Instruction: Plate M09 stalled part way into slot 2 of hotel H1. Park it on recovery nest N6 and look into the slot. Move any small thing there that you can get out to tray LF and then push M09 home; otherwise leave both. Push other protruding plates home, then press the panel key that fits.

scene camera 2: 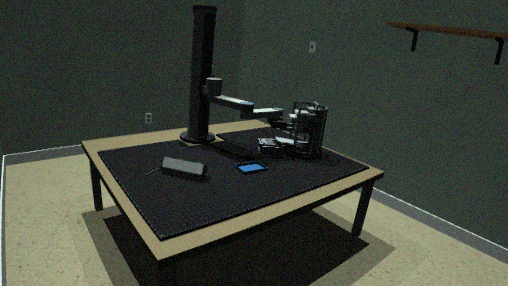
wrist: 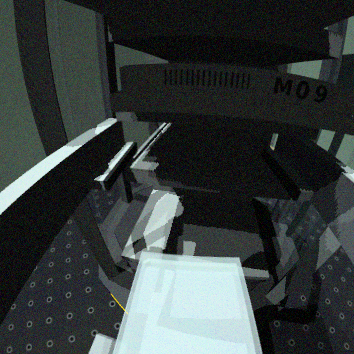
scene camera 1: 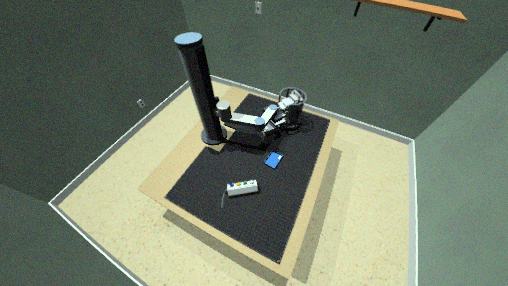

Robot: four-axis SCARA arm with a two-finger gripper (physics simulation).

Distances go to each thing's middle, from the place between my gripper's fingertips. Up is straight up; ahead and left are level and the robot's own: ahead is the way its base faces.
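Labels:
My hand: 3 cm to the right of the round plate rack (scene camera 2: 311,119), 3 cm short of it.

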